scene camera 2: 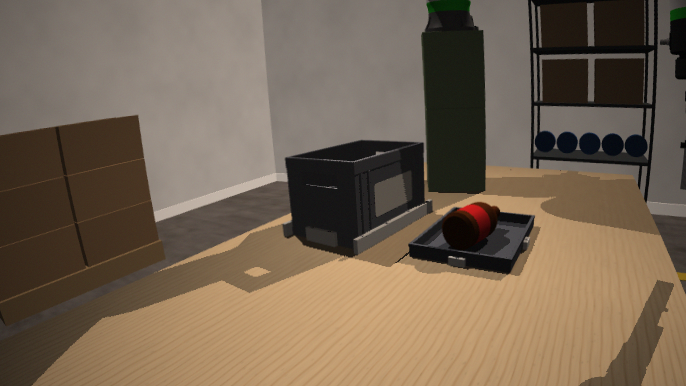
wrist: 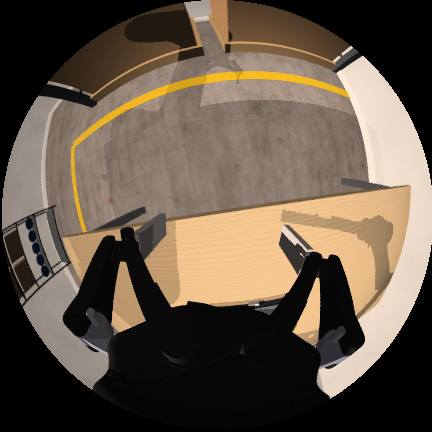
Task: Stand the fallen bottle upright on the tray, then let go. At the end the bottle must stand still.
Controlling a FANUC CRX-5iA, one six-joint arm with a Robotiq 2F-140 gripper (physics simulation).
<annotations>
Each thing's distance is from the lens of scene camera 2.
tall dark crate [scene camera 2: 348, 189]: 77 cm
shallow dark tray [scene camera 2: 499, 251]: 78 cm
brown bottle [scene camera 2: 463, 228]: 75 cm
</annotations>
